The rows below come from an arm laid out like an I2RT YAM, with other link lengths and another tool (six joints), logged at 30 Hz.
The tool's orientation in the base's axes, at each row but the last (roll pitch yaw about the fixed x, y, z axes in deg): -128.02, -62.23, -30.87; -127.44, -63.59, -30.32; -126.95, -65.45, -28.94; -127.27, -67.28, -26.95; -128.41, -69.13, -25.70
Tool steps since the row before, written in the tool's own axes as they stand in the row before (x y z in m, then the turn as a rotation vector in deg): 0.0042, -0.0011, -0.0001, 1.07, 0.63, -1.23; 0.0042, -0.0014, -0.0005, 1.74, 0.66, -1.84; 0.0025, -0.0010, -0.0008, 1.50, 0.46, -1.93; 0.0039, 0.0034, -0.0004, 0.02, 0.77, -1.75; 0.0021, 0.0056, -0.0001, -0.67, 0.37, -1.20
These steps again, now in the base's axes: 0.0013, -0.0001, 0.0041, -0.47, -1.30, 1.07; 0.0007, 0.0001, 0.0044, -0.73, -1.73, 1.82; -0.0001, 0.0000, 0.0028, -0.97, -1.54, 1.69; 0.0023, -0.0038, 0.0026, -1.20, -1.47, 0.19; 0.0028, -0.0053, 0.0004, -1.11, -0.77, -0.46
